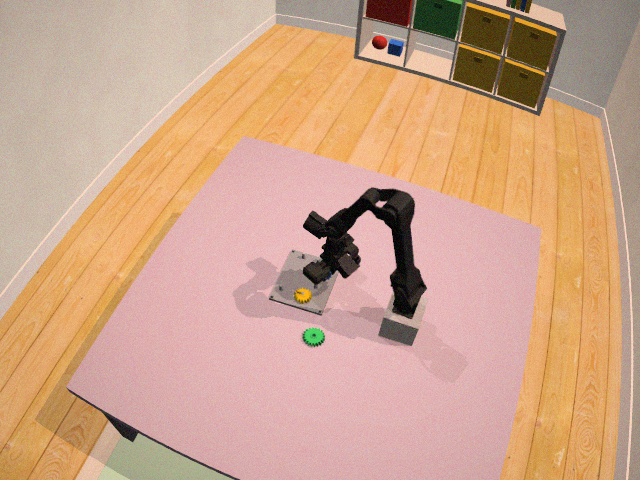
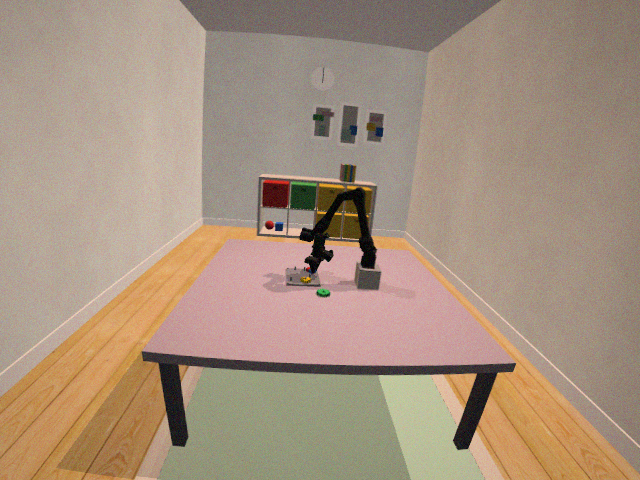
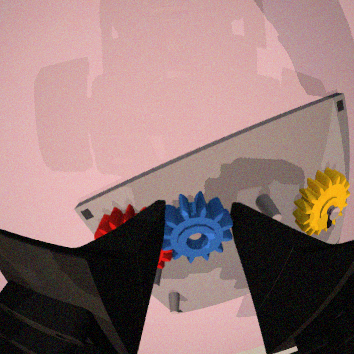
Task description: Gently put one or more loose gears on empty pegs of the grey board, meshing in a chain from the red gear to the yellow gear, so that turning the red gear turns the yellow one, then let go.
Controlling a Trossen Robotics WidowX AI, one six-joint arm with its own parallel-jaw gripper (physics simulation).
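My gripper is shut on a blue gear and holds it low over the grey board. The blue gear sits right beside the red gear, which my left finger partly hides. I cannot tell whether the blue gear is on a peg. The yellow gear sits on its peg at the board's other end. An empty peg stands between the blue and yellow gears. Another empty peg stands near the board's near edge.
A loose green gear lies flat on the pink table in front of the board. The arm's grey base block stands to the right of the board. A shelf unit stands against the far wall.
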